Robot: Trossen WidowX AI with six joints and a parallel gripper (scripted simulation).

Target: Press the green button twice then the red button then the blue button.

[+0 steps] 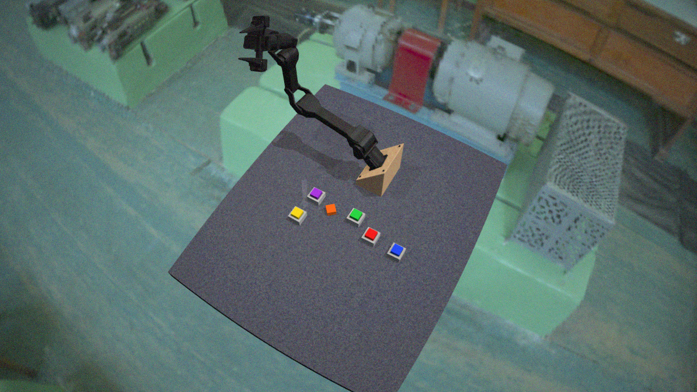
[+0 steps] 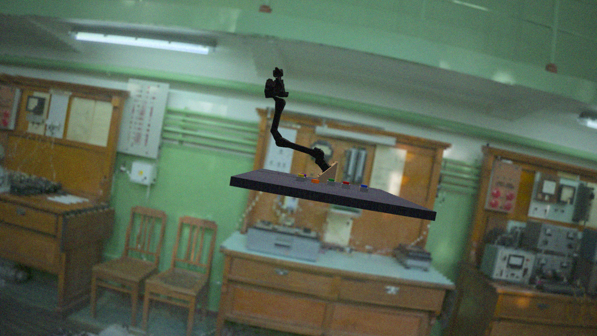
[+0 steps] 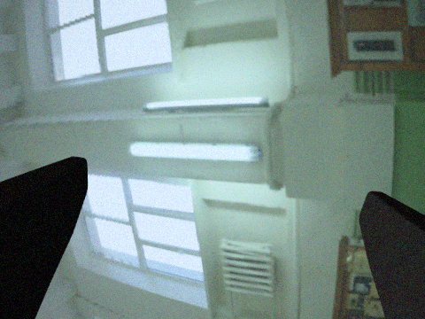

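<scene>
My gripper tip is 57 cm above the green button, 42 cm to the right of it and 7 cm short of it. Also, from my gripper tip: yellow button (57 cm below, 24 cm to the left, 15 cm ahead); purple button (57 cm below, 26 cm to the left, 5 cm ahead); orange block (59 cm below, 33 cm to the left, 7 cm ahead).
</scene>
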